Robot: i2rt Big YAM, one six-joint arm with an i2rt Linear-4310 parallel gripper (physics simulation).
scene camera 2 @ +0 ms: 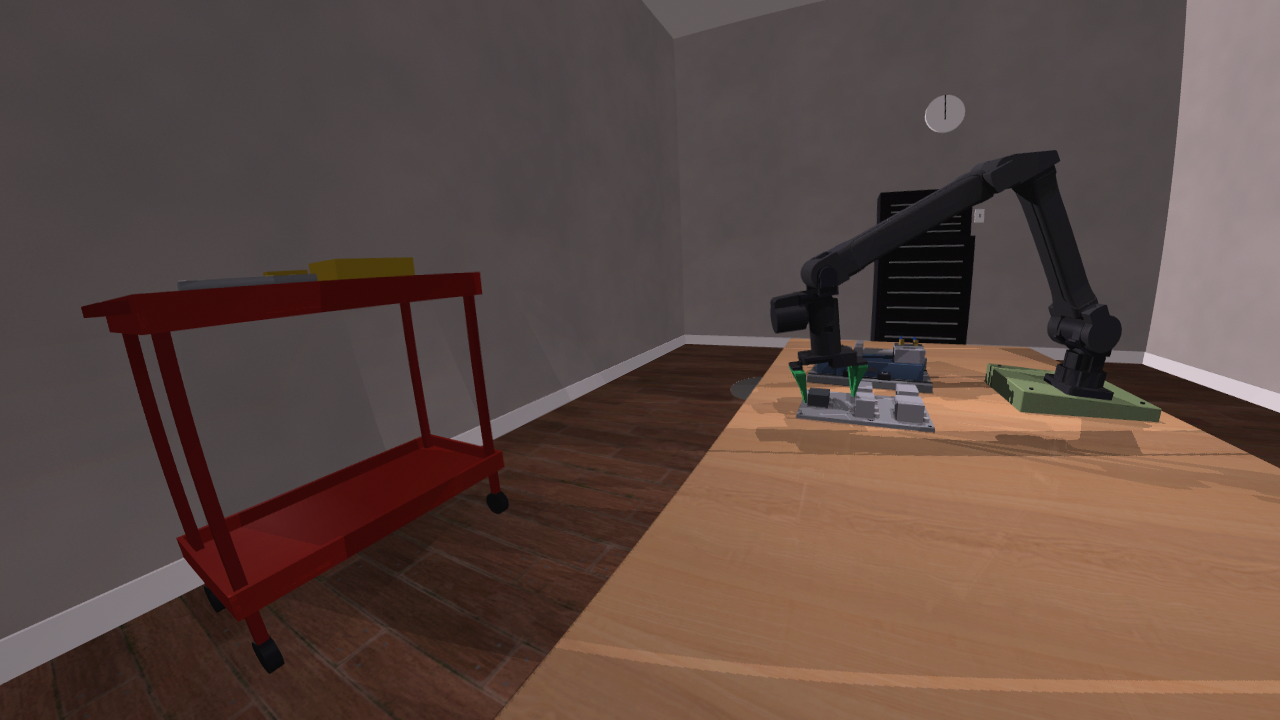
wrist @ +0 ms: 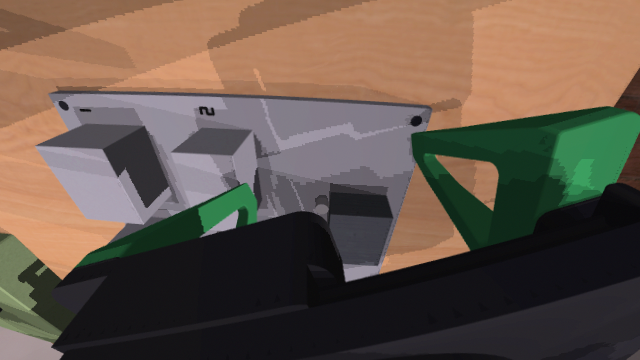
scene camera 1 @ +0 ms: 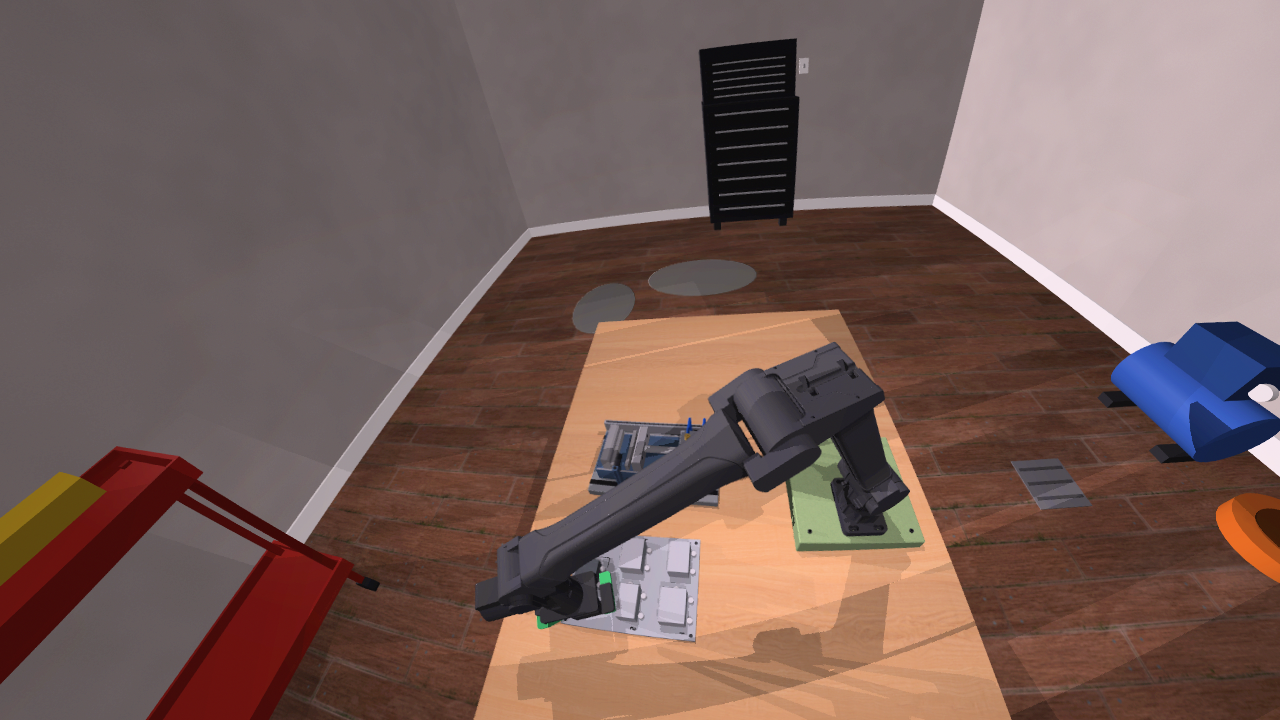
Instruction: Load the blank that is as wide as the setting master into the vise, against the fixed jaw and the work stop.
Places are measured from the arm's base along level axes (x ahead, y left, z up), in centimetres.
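Pixels of known places: gripper, fingertip midpoint: [scene camera 2: 829, 399] [wrist: 329, 169] [scene camera 1: 589, 608]; arm's base at its link origin: [scene camera 2: 1075, 389] [scene camera 1: 856, 507].
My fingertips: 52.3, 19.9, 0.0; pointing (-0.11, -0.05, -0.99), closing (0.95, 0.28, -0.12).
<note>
For each thing: its middle in the pictures, then the offset to it from my fingertips, as dx, dy, dz. "spot": a spot on its surface instead. Level surfaces: height alone.
- grey plate at the middle of its body: [wrist: 248, 208] [scene camera 1: 633, 581] [scene camera 2: 862, 408] -7.0, -6.3, -3.4
- dark block at the middle of its body: [wrist: 355, 230] [scene camera 1: 587, 574] [scene camera 2: 818, 397] +2.2, -6.7, -1.7
- mark 1 at a spot on its surface: [wrist: 95, 175] [scene camera 1: 666, 610] [scene camera 2: 905, 401] spot: -14.4, -0.4, +0.6
- mark 2 at a spot on its surface: [wrist: 202, 162] [scene camera 1: 625, 614] [scene camera 2: 865, 399] spot: -6.9, +0.6, +0.6
- blue-grey vise at the middle of its body: [scene camera 1: 655, 454] [scene camera 2: 869, 360] -9.9, -33.8, +1.2
- wooden table at its surface level: dz -3.8
My gripper [scene camera 1: 577, 601] [scene camera 2: 828, 399] [wrist: 329, 169] is open and empty, its green fingers spread low over the outer end of a grey plate [scene camera 2: 921, 428] [wrist: 325, 120]. A dark block [scene camera 2: 818, 397] [wrist: 360, 235], apparently the setting master, sits on the plate beside a small pin, seen between the fingers. Several light grey blanks stand on the plate. The blank at mark 1 [scene camera 1: 672, 605] [scene camera 2: 909, 409] [wrist: 95, 175] looks wider than the blank at mark 2 [scene camera 1: 628, 600] [scene camera 2: 864, 407] [wrist: 202, 162]. Two more, a blank [scene camera 1: 678, 557] and another blank [scene camera 1: 633, 555], stand behind. The blue-grey vise [scene camera 1: 639, 447] [scene camera 2: 881, 368] is partly hidden by the arm in scene camera 1.
The arm stands on a green base plate [scene camera 1: 814, 501] [scene camera 2: 1038, 394] [wrist: 12, 270] at the right of the wooden table [scene camera 1: 760, 667] [scene camera 2: 895, 555]. Its forearm spans over the table between vise and base. A red cart [scene camera 1: 214, 662] [scene camera 2: 400, 291] stands off the table's left edge.
</note>
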